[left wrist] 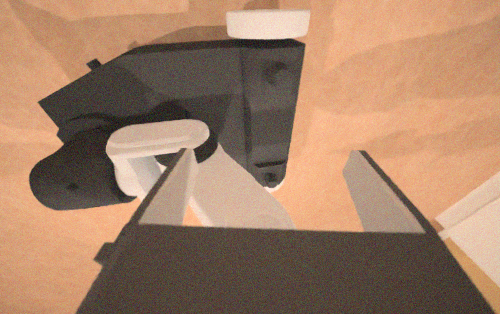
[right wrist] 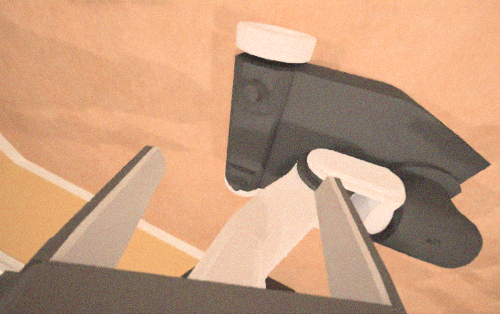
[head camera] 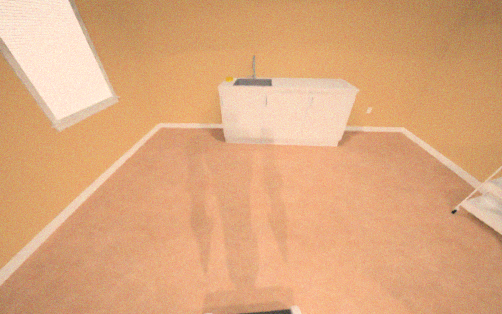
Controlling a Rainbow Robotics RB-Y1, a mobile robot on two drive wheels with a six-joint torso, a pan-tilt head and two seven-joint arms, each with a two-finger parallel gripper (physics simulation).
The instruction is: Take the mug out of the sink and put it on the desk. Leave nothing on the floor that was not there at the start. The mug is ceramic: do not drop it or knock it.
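Frame: origin at the robot's base, x left, y back, z up, level; millimetres.
Where they show: left gripper, fingertip midpoint: (left wrist: 269,159); right gripper, fingertip midpoint: (right wrist: 243,171).
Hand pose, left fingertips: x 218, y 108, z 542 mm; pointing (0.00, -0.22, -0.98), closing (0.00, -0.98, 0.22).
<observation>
After its pixels a point has its place.
The sink (head camera: 253,82) @[x -203, y -2566, z 865 mm] is a dark basin in the left part of a white counter (head camera: 310,85) @[x -939, y -2155, z 904 mm] across the room in the head camera view. A grey tap (head camera: 254,67) stands behind it. The mug does not show in any view; the inside of the sink is too far off to make out. The desk cannot be made out. My left gripper (left wrist: 269,159) @[x 218, y 108, z 542 mm] is open, with nothing between its fingers, over the floor beside my base. My right gripper (right wrist: 243,171) @[x -250, y 89, z 546 mm] is open, with nothing between its fingers, on the other side of my base. Both are far from the counter.
A small yellow thing (head camera: 229,79) @[x 153, y -2468, z 939 mm] lies on the counter left of the sink. A window (head camera: 85,114) @[x 1768, y -1719, z 795 mm] is in the left wall. Part of a white-framed thing (head camera: 487,202) @[x -2446, y -683, z 137 mm] with a dark foot stands at the right edge. Floor (head camera: 325,210) @[x -815, y -846, z 0 mm] lies between my base and the counter.
</observation>
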